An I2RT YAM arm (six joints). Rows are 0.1 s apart.
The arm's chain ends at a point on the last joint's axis. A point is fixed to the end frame.
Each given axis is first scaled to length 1.
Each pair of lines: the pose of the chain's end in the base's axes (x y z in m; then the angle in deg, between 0 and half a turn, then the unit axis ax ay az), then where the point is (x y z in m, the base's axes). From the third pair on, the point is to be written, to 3 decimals.
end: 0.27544, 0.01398, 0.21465, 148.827, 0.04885, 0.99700, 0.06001
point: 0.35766 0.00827 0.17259
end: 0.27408, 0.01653, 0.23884, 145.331, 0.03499, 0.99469, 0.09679
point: 0.35905 0.01647 0.20220
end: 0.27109, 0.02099, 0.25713, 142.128, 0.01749, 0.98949, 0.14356
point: 0.358 0.028 0.226
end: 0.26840, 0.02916, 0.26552, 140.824, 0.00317, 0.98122, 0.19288
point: 0.356 0.043 0.238
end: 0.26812, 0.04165, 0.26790, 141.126, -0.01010, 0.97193, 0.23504
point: 0.355 0.062 0.242
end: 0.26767, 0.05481, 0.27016, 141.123, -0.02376, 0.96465, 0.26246
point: 0.354 0.079 0.246
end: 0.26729, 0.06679, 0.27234, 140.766, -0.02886, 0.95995, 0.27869
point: 0.353 0.093 0.250
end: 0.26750, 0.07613, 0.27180, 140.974, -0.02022, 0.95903, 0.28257
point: 0.353 0.102 0.249
